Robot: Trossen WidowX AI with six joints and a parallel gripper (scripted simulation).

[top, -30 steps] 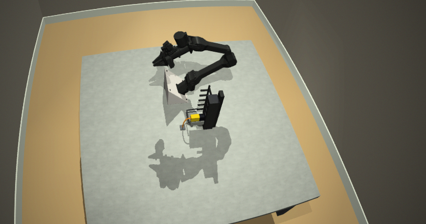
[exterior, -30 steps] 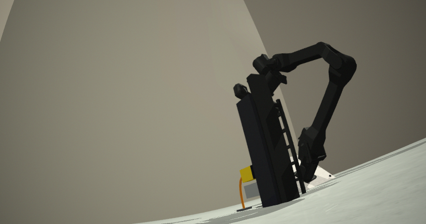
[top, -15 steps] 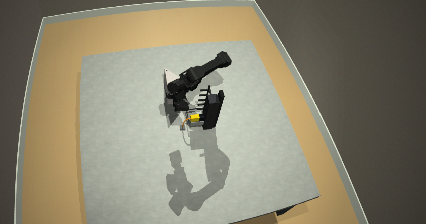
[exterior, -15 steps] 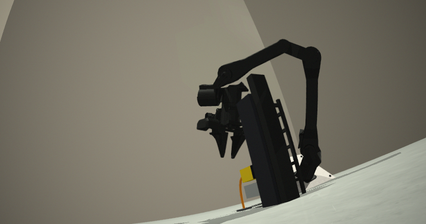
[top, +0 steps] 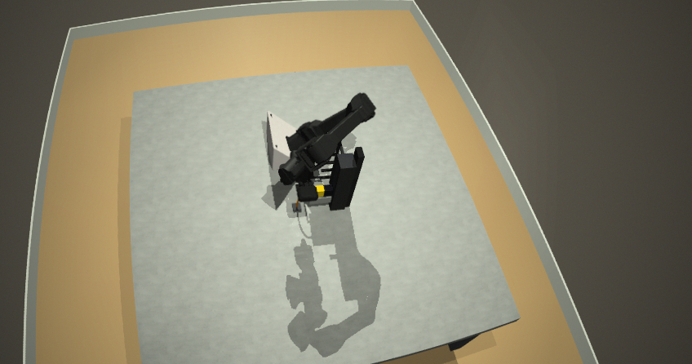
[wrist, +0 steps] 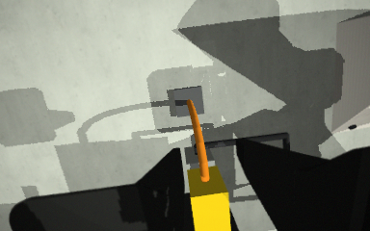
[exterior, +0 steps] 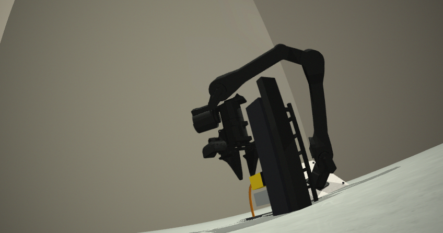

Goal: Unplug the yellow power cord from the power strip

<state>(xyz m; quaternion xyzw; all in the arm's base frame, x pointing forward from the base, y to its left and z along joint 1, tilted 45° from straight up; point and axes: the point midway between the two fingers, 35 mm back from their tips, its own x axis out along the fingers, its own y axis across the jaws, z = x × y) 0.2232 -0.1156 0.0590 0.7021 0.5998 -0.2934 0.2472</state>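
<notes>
Now: the yellow plug 10 mm ahead of my gripper tip, 70 mm to the left of it and 10 mm below it. From my gripper tip the other things lie so: dark anchor block 10 mm to the right, 110 mm below.
</notes>
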